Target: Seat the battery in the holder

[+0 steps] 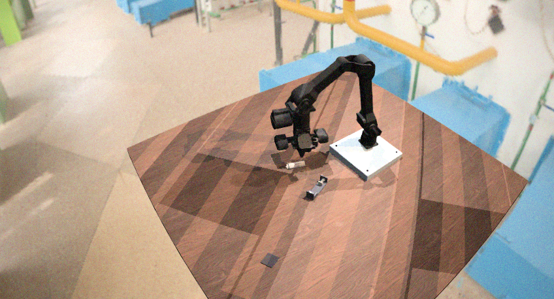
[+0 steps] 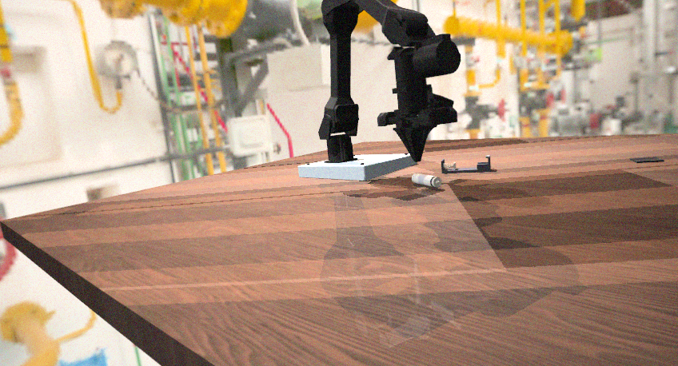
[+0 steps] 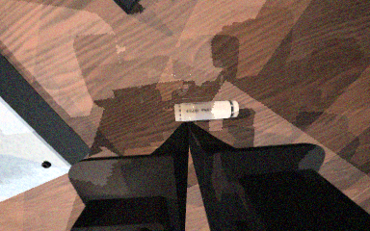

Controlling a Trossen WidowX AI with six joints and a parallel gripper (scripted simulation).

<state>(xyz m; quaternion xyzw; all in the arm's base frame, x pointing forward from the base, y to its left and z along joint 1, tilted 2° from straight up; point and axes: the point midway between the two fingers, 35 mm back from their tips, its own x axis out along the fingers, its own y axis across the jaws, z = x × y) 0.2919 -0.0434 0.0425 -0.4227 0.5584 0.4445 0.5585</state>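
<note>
My gripper tip is now 2 cm short of the battery, 1 cm to the left of it and 3 cm above it.
</note>
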